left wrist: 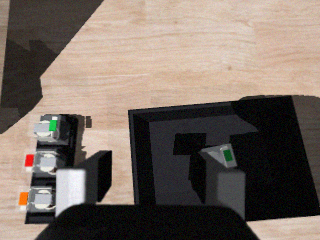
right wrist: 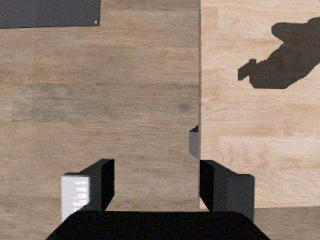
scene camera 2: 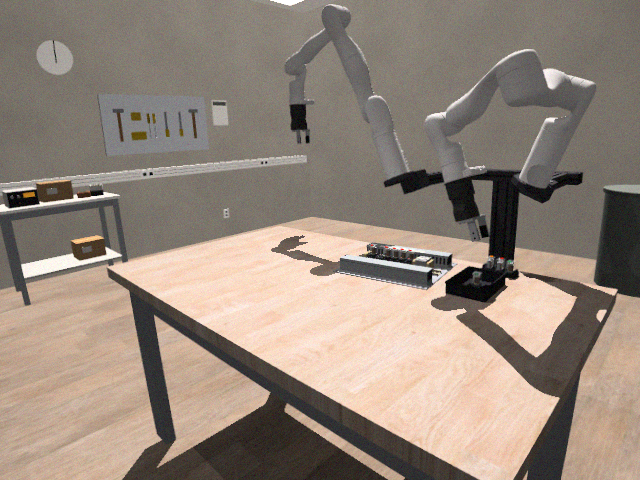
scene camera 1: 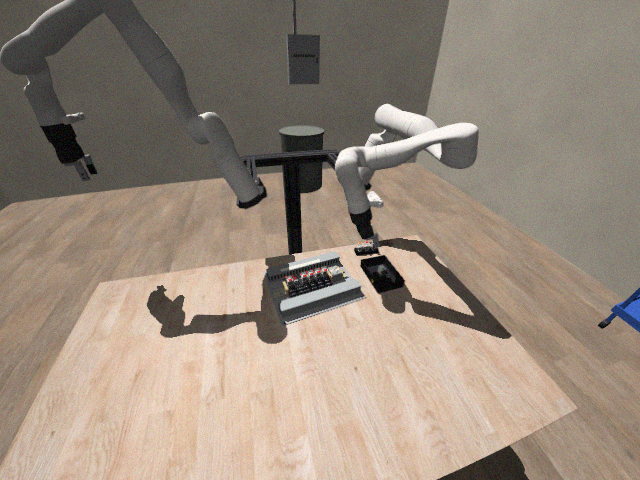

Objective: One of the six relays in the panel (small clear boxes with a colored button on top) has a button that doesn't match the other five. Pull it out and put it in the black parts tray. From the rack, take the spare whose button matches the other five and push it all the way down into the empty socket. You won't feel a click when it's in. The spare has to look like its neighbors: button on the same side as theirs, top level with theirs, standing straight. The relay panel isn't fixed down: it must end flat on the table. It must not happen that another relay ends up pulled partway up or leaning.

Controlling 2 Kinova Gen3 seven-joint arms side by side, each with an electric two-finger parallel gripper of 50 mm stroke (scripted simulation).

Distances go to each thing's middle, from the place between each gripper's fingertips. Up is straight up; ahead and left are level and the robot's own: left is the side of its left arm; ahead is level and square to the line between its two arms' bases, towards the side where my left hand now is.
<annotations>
Now: the spare rack (left wrist: 69,151) 90 mm behind my left hand (scene camera 2: 481,239), 40 mm to the left of it and 140 mm below it. Round my left hand: black parts tray (scene camera 2: 452,286) 60 mm ahead, 20 mm to the left, 130 mm below; then relay panel (scene camera 1: 313,298) 20 mm ahead, 260 mm to the right, 120 mm below.
Now: the relay panel 69 cm to the left of my right hand (scene camera 1: 90,177), 40 cm below it and 35 cm ahead of it. From my right hand the other things lie so: black parts tray 96 cm to the left, 41 cm below, 40 cm ahead; then spare rack 98 cm to the left, 41 cm below, 24 cm ahead.
</annotations>
